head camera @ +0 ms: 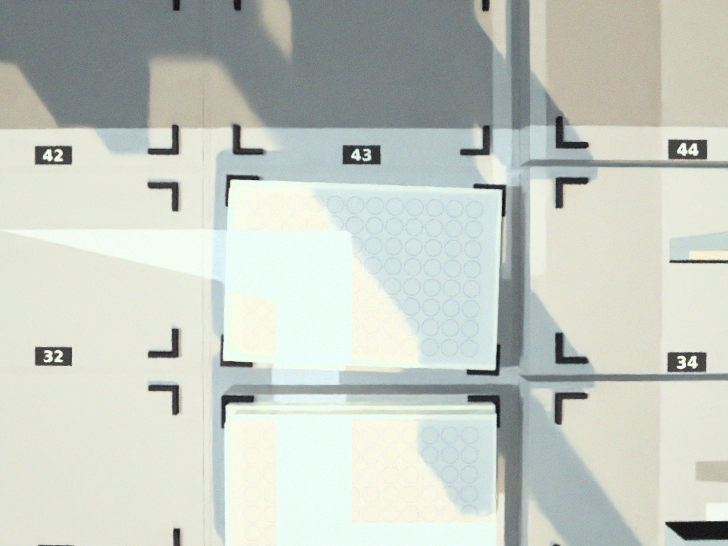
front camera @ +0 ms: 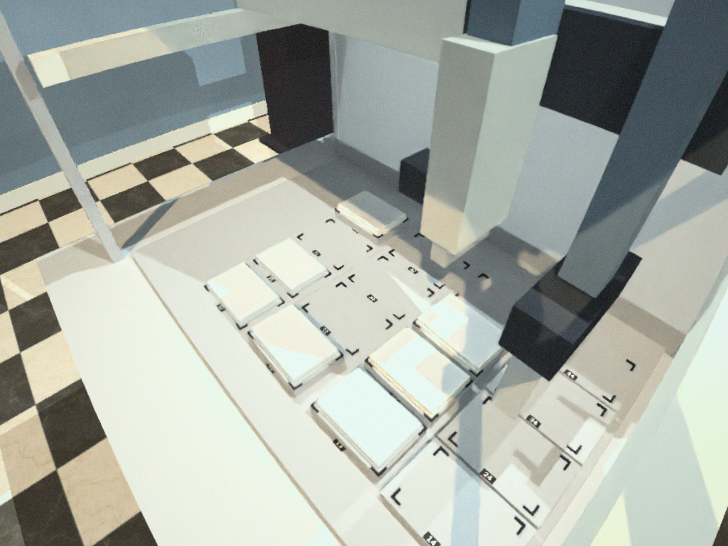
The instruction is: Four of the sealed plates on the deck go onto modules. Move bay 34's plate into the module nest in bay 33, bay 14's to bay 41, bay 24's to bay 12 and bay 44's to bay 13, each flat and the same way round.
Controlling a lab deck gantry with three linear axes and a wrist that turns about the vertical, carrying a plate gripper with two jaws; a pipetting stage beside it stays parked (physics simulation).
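Where they show: gripper, between the fingertips: (head camera: 715, 392) (front camera: 526, 383); robot's base, origin of its link: (front camera: 206, 287).
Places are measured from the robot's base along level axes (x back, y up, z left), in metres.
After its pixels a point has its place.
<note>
A sealed plate (front camera: 461, 332) @(x -0.396, y 0.033, z 0.245 m) (head camera: 364, 276) @(x -0.393, y 0.033, z 0.254 m) lies flat in bay 33, in line with the nest's slightly turned corner marks. A plate (front camera: 371, 211) @(x -0.069, y 0.033, z 0.357 m) lies in bay 41, another plate (front camera: 294, 343) @(x -0.237, y 0.033, z 0.039 m) in bay 12 and one more plate (front camera: 367, 417) @(x -0.400, y 0.033, z 0.041 m) in bay 13, each looking flat. Bays 14, 24 and 34 show no plate, nor does the visible part of bay 44. My gripper (front camera: 555, 352) hangs high over the right-hand side of the deck. Its black body hides its jaws in the front view. In the head view parts of two jaws show apart at the right edge, with no plate between them; it looks open.
More plates lie in bay 23 (front camera: 417, 370) @(x -0.395, y 0.033, z 0.143 m) (head camera: 364, 470) @(x -0.394, y 0.033, z 0.166 m), bay 11 (front camera: 244, 290) @(x -0.070, y 0.014, z 0.045 m) and bay 21 (front camera: 292, 264) @(x -0.072, y 0.014, z 0.149 m). The parked pipetting stage (front camera: 470, 141) stands over the back of the deck, left of my gripper. A small dark block (front camera: 413, 174) @(x -0.337, y 0.321, z 0.161 m) stands behind it by the back wall.
</note>
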